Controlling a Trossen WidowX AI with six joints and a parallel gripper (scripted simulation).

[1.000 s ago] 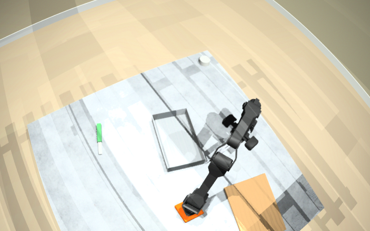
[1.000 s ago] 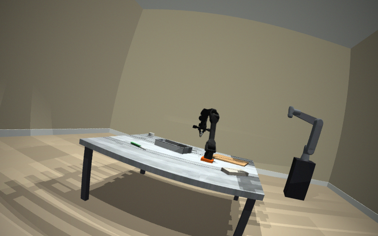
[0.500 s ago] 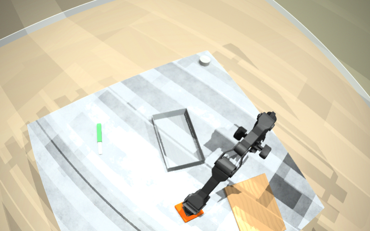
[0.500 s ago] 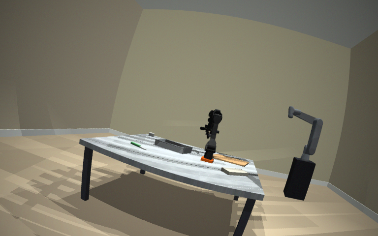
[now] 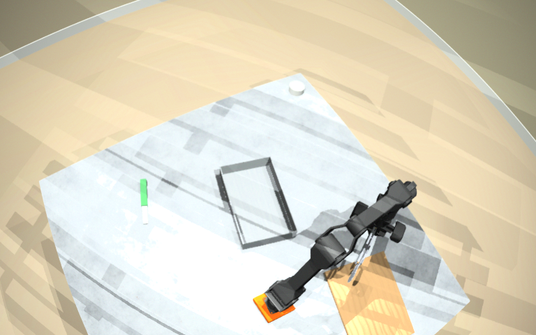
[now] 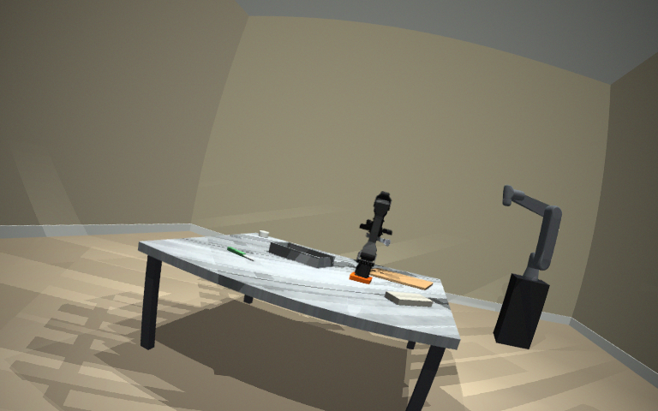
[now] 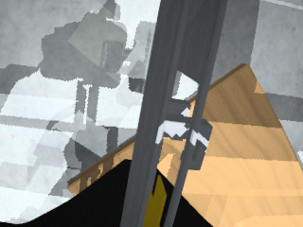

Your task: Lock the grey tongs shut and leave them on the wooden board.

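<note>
Now: the wooden board 210 mm behind my gripper tip, 140 mm below it and 50 mm to the left of it. Round my gripper tip: small white cylinder 750 mm ahead, 130 mm to the right, 130 mm below; then pale flat block 550 mm to the left, 340 mm behind, 140 mm below; then grey roasting tin 300 mm ahead, 250 mm to the left, 130 mm below.
</note>
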